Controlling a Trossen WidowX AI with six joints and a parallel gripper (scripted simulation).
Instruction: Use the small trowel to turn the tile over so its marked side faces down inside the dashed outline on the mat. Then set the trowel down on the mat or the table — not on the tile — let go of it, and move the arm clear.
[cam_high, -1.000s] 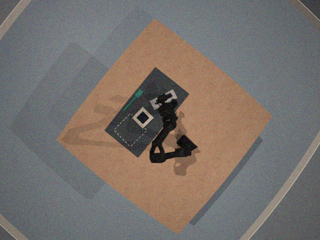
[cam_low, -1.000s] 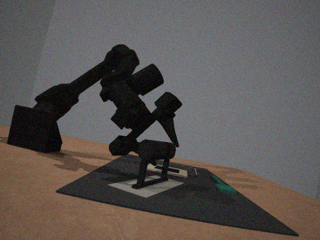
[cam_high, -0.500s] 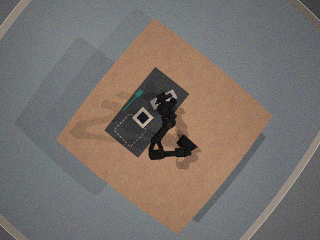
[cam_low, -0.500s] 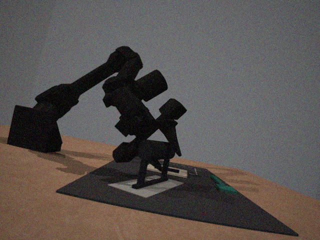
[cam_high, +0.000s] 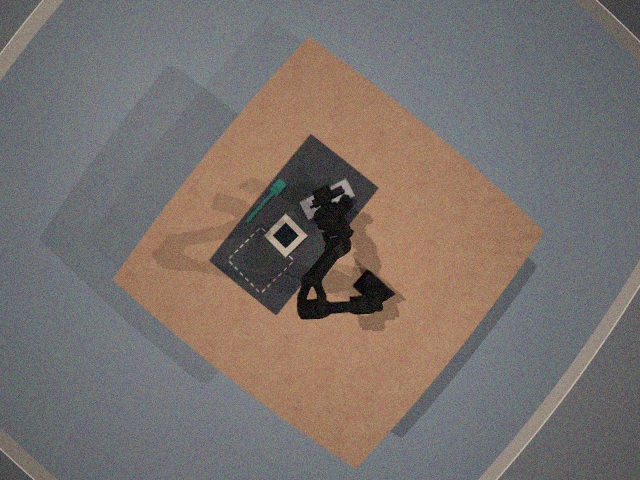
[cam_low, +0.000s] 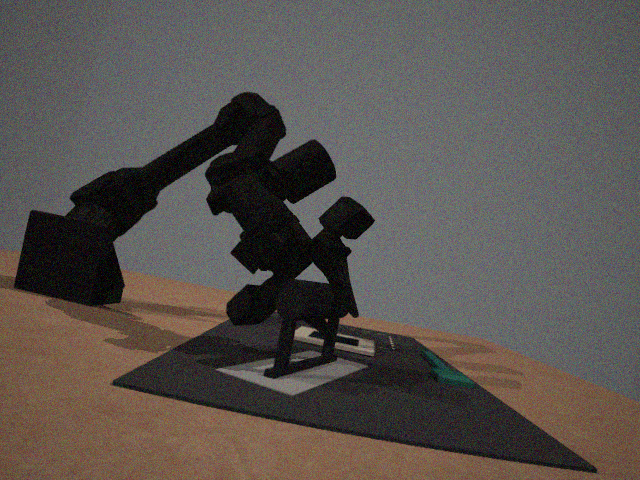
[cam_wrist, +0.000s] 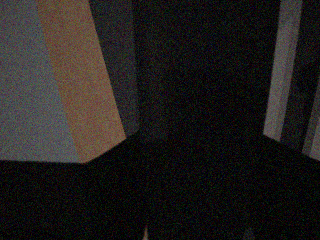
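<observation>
The dark mat is 15 cm to the left of my gripper tip and 7 cm below it. From my gripper tip the other things lie so: tile (1 cm behind, 20 cm to the left, 4 cm below); then teal trowel (14 cm ahead, 14 cm to the left, 4 cm below).
</observation>
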